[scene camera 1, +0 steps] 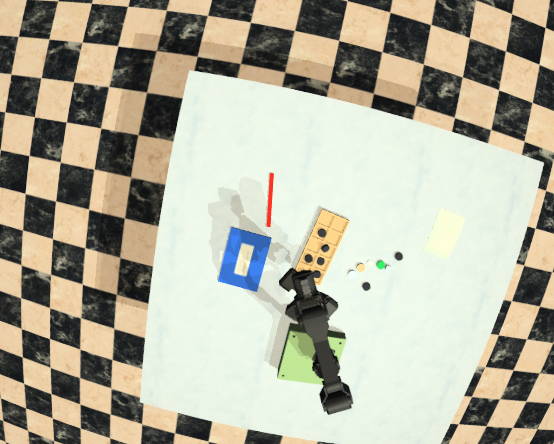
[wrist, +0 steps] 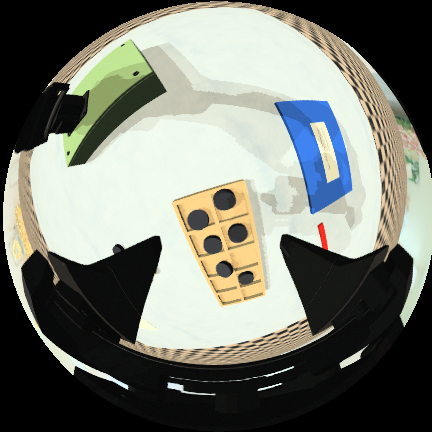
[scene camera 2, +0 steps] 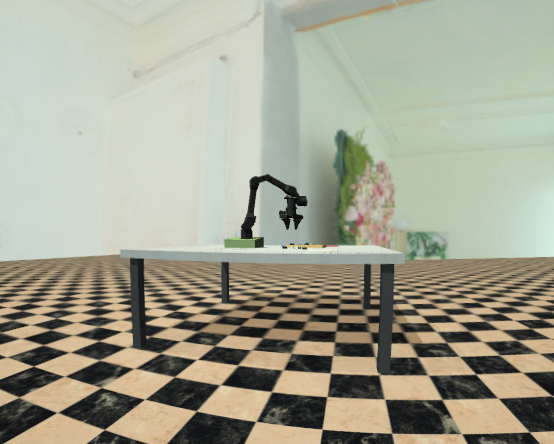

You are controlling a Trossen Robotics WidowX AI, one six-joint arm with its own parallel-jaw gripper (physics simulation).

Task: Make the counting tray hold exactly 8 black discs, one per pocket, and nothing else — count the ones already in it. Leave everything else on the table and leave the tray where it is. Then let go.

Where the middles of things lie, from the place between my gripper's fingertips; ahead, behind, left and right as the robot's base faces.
Right now my hand is 11 cm above the tan counting tray point(scene camera 1: 335, 226), 10 cm short of it and 1 cm to the left of it.
